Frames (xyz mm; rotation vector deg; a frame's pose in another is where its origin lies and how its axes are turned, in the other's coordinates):
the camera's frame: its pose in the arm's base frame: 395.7 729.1 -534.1 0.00 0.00 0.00
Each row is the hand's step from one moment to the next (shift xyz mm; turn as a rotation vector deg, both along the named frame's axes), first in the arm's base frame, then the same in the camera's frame.
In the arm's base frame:
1: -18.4 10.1 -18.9 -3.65 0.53 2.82
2: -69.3 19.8 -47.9 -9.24 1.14 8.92
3: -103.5 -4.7 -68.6 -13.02 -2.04 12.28
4: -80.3 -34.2 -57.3 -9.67 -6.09 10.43
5: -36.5 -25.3 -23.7 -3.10 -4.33 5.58
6: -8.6 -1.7 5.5 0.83 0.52 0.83
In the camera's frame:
1: -18.4 10.1 -18.9 -3.65 0.53 2.82
2: -69.3 19.8 -47.9 -9.24 1.14 8.92
3: -103.5 -4.7 -68.6 -13.02 -2.04 12.28
4: -80.3 -34.2 -57.3 -9.67 -6.09 10.43
5: -36.5 -25.3 -23.7 -3.10 -4.33 5.58
6: -8.6 -1.7 5.5 0.83 0.52 0.83

